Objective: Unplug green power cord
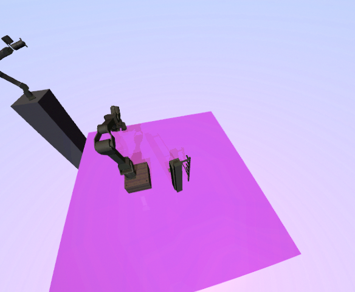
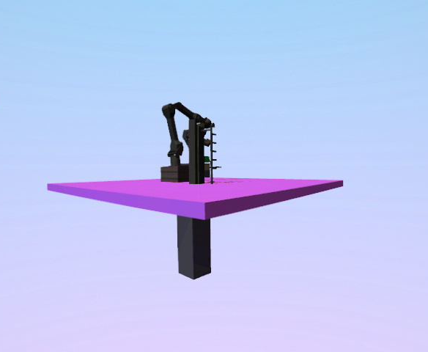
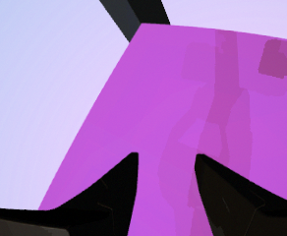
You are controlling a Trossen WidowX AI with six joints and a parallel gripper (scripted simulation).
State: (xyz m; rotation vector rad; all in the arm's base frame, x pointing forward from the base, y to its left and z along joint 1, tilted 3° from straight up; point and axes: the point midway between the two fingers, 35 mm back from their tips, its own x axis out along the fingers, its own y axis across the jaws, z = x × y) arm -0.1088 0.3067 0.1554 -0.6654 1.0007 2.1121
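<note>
Now: gripper tip 430 mm short of the green plug, 340 mm to the left of it and 100 mm above it.
</note>
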